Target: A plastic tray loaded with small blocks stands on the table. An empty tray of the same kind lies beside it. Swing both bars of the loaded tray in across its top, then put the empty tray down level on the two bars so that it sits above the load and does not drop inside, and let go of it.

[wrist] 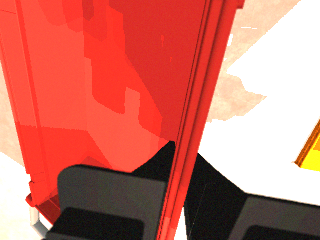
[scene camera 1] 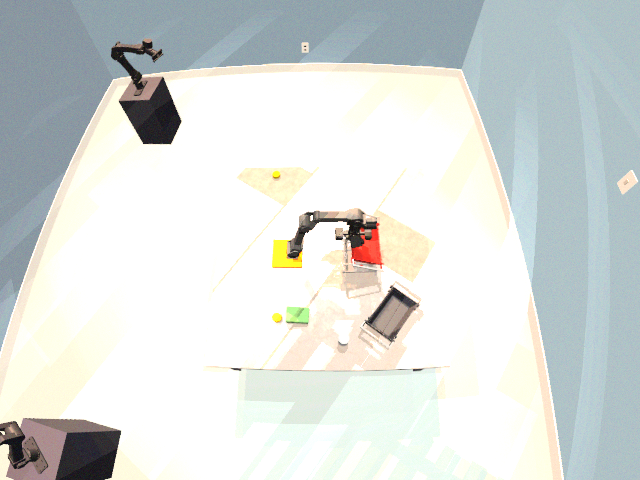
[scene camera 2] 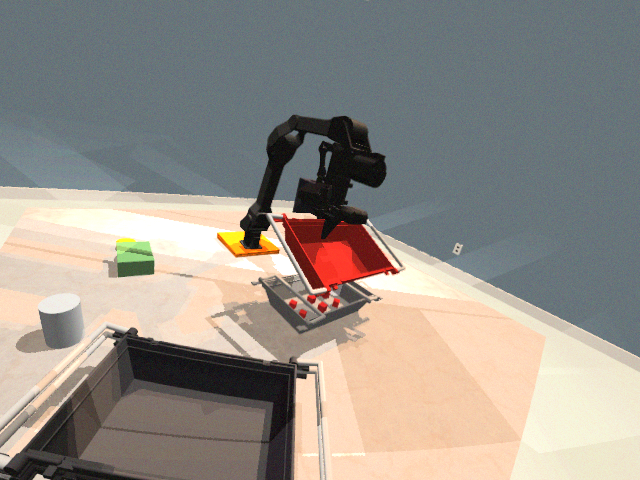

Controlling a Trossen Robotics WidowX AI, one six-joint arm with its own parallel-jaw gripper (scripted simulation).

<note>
The pictures show: my gripper, a red tray, a green block and a grey cylinder.
My gripper also shows in the wrist view.
</note>
